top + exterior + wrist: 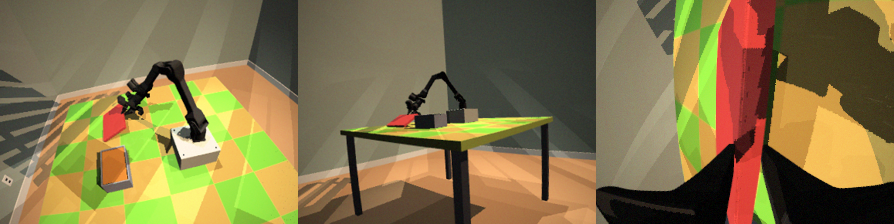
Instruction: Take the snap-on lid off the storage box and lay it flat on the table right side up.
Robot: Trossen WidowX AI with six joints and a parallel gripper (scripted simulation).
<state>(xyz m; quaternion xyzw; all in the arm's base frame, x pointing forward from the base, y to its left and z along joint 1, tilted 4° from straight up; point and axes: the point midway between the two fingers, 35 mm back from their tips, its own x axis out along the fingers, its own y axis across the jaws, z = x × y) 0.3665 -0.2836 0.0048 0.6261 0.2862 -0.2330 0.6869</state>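
Now: the red lid 70 mm ahead of my gripper tip, 10 mm to the left of it and 30 mm below it. The rest, counted from my gripper tip: grey storage box 40 mm ahead, 350 mm to the left, 40 mm below.
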